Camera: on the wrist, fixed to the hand. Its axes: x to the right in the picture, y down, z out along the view.
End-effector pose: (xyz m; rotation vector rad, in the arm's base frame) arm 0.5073 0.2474 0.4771 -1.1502 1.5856 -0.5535
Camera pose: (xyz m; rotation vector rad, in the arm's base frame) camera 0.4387 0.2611 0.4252 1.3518 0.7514 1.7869
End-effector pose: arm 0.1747 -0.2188 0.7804 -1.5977 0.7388 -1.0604
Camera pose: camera 0.1445 -0.2673 0.7146 0.3257 1.2200 1.7968
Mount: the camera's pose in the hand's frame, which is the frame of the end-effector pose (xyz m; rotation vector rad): 0.0116 0.0751 -0.0426 0.2211 0.9632 -2.9356
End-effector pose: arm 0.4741 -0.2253 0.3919 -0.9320 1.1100 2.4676
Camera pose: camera 0.4478 -0.3072 0.4056 -1.3872 -0.4269 -0.5335
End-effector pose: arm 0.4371 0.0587 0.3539 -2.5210 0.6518 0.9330
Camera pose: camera 0.4261 -0.0273 0.3627 -0.8684 -2.0116 -1.2268
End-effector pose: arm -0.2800 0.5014 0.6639 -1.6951 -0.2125 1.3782
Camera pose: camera -0.2691 0.4433 0.5999 -0.1721 -1.0864 -1.4447
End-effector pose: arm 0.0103 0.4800 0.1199 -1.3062 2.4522 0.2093
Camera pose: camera -0.0678 0.5009 0.1524 2.4005 1.0211 1.0588
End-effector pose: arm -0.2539 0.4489 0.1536 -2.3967 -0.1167 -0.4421
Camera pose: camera -0.2401 0.3638 0.1412 -0.2991 2.3425 1.8401
